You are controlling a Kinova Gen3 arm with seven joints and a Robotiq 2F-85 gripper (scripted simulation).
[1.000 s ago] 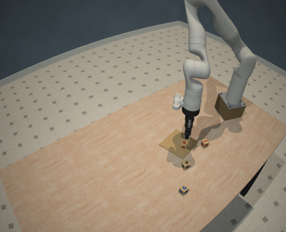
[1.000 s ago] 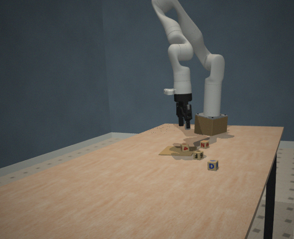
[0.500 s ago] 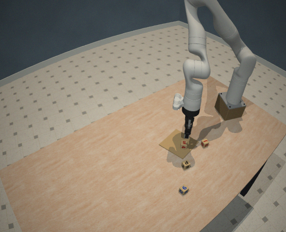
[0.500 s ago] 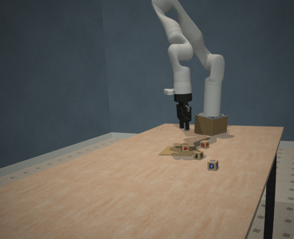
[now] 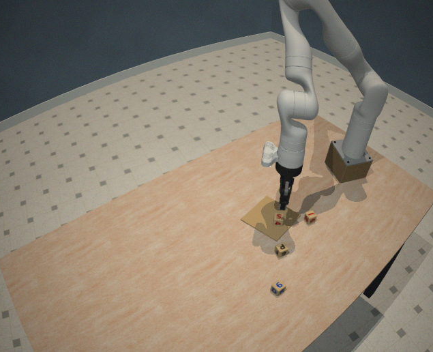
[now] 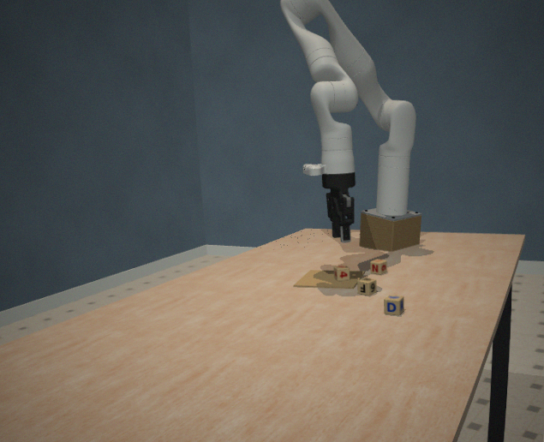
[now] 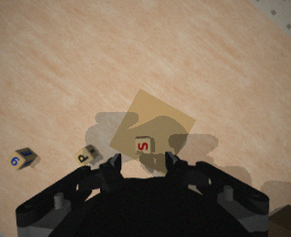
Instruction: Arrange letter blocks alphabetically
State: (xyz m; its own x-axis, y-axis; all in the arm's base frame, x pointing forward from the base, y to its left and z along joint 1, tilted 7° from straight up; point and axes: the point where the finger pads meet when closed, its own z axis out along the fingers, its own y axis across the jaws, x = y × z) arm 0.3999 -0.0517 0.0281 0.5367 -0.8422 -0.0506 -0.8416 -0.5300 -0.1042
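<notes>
Right now the tan mat is 10 mm behind my hand, 30 mm to the right of it and 110 mm below it.
</notes>
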